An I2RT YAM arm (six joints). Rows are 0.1 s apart.
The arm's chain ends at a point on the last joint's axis. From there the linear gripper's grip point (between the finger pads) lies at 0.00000 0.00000 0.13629 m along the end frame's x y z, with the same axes.
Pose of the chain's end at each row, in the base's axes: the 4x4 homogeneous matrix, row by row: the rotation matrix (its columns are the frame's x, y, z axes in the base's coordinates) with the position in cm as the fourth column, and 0 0 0 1 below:
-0.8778 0.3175 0.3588 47.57; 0.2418 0.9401 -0.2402 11.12; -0.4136 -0.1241 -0.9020 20.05; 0 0 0 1
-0.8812 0.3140 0.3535 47.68; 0.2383 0.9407 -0.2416 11.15; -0.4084 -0.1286 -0.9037 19.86; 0 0 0 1
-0.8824 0.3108 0.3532 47.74; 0.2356 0.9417 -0.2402 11.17; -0.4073 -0.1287 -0.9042 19.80; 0 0 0 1
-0.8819 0.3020 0.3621 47.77; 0.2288 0.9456 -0.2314 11.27; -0.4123 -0.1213 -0.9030 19.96; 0 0 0 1
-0.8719 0.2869 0.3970 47.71; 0.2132 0.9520 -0.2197 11.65; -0.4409 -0.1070 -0.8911 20.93; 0 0 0 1
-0.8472 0.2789 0.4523 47.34; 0.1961 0.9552 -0.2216 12.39; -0.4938 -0.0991 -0.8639 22.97; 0 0 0 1
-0.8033 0.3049 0.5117 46.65; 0.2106 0.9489 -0.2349 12.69; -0.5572 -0.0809 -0.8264 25.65; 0 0 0 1
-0.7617 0.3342 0.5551 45.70; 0.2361 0.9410 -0.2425 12.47; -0.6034 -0.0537 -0.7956 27.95; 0 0 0 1
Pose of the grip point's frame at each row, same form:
-0.8778 0.3175 0.3588 52.46; 0.2418 0.9401 -0.2402 7.85; -0.4136 -0.1241 -0.9020 7.76; 0 0 0 1
-0.8812 0.3140 0.3535 52.50; 0.2383 0.9407 -0.2416 7.86; -0.4084 -0.1286 -0.9037 7.54; 0 0 0 1
-0.8824 0.3108 0.3532 52.55; 0.2356 0.9417 -0.2402 7.90; -0.4073 -0.1287 -0.9042 7.48; 0 0 0 1
-0.8819 0.3020 0.3621 52.71; 0.2288 0.9456 -0.2314 8.12; -0.4123 -0.1213 -0.9030 7.65; 0 0 0 1
-0.8719 0.2869 0.3970 53.12; 0.2132 0.9520 -0.2197 8.66; -0.4409 -0.1070 -0.8911 8.79; 0 0 0 1
-0.8472 0.2789 0.4523 53.50; 0.1961 0.9552 -0.2216 9.37; -0.4938 -0.0991 -0.8639 11.20; 0 0 0 1
-0.8033 0.3049 0.5117 53.62; 0.2106 0.9489 -0.2349 9.49; -0.5572 -0.0809 -0.8264 14.39; 0 0 0 1
-0.7617 0.3342 0.5551 53.27; 0.2361 0.9410 -0.2425 9.16; -0.6034 -0.0537 -0.7956 17.11; 0 0 0 1

